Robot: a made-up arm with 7 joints. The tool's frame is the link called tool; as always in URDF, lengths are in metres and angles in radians.
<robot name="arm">
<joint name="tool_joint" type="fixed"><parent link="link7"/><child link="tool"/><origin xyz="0 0 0" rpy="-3.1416 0 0"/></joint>
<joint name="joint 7" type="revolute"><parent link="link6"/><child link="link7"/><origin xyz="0.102 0 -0.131"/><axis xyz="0 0.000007 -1"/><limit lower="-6.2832" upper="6.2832" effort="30" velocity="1"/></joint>
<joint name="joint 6" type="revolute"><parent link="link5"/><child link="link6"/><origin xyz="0 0 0"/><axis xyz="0 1 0.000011"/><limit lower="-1.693" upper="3.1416" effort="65" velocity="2.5"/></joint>
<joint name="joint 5" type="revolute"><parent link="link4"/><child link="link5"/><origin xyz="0.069 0 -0.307"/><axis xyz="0 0.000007 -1"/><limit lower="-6.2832" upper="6.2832" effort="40" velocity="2.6"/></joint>
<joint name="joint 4" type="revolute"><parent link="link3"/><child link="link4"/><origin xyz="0.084 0 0"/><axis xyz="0 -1 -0.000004"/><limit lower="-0.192" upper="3.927" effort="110" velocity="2.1"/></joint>
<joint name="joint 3" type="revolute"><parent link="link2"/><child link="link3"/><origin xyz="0 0 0.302"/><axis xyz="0 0 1"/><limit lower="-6.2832" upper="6.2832" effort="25" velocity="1.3"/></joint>
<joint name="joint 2" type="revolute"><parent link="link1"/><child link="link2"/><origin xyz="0 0 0"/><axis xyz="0 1 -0.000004"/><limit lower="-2.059" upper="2.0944" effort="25" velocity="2.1"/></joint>
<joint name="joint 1" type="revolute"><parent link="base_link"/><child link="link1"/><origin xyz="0 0 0.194"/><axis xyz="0 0 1"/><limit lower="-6.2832" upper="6.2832" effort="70" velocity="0.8"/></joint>
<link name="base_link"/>
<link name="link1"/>
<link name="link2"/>
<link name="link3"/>
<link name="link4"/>
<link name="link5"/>
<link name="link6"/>
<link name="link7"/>
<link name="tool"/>
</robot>
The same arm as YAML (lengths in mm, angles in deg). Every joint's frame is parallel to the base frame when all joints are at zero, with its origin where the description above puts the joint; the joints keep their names.
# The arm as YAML. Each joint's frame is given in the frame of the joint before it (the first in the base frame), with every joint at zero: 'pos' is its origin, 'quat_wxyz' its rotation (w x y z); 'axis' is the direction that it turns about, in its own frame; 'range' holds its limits. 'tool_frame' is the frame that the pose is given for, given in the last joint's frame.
length_unit: mm
angle_unit: deg
joints:
  - joint: joint 1
    pos: [0.0, 0.0, 194.0]
    quat_wxyz: [1.0, 0.0, 0.0, 0.0]
    axis: "+z"
    range: [-360.0, 360.0]
  - joint: joint 2
    pos: [0.0, 0.0, 0.0]
    quat_wxyz: [1.0, 0.0, 0.0, 0.0]
    axis: "+y"
    range: [-117.97, 120.0]
  - joint: joint 3
    pos: [0.0, 0.0, 302.0]
    quat_wxyz: [1.0, 0.0, 0.0, 0.0]
    axis: "+z"
    range: [-360.0, 360.0]
  - joint: joint 4
    pos: [84.0, 0.0, 0.0]
    quat_wxyz: [1.0, 0.0, 0.0, 0.0]
    axis: "-y"
    range: [-11.0, 225.0]
  - joint: joint 5
    pos: [69.0, 0.0, -307.0]
    quat_wxyz: [1.0, 0.0, 0.0, 0.0]
    axis: "-z"
    range: [-360.0, 360.0]
  - joint: joint 6
    pos: [0.0, 0.0, 0.0]
    quat_wxyz: [1.0, 0.0, 0.0, 0.0]
    axis: "+y"
    range: [-97.0, 180.0]
  - joint: joint 7
    pos: [102.0, 0.0, -131.0]
    quat_wxyz: [1.0, 0.0, 0.0, 0.0]
    axis: "-z"
    range: [-360.0, 360.0]
tool_frame:
  pos: [0.0, 0.0, 0.0]
  quat_wxyz: [0.000004, 1.0, 0.0, 0.0]

